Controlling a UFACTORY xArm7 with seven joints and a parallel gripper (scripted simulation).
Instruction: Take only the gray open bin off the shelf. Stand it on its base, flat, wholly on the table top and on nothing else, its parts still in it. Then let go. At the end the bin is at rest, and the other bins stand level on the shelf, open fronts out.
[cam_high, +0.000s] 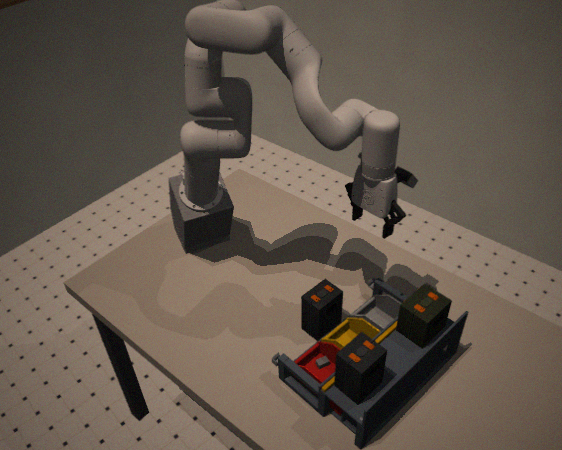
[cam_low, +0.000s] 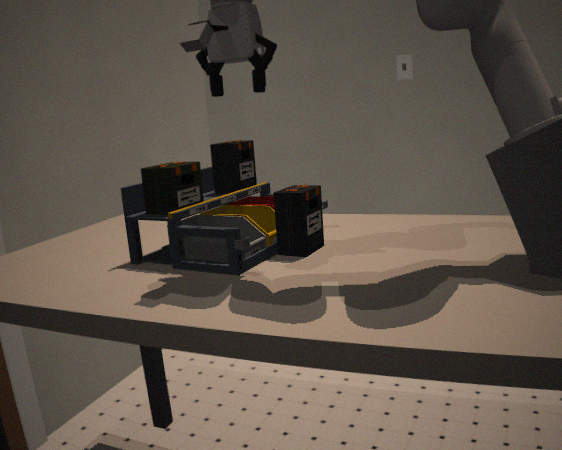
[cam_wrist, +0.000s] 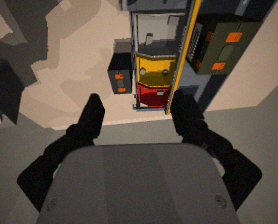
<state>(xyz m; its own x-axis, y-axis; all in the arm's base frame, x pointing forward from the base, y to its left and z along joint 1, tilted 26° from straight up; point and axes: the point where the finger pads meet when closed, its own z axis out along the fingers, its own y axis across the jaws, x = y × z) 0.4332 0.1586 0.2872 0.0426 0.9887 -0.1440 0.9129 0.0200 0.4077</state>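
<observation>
The gray open bin lies 29 cm below my hand and 8 cm ahead of it. Round my hand: yellow bin: 29 cm below, 12 cm to the right, 8 cm ahead; red bin: 29 cm below, 23 cm to the right, 7 cm ahead; dark box: 27 cm below, 10 cm to the right, 6 cm behind.
</observation>
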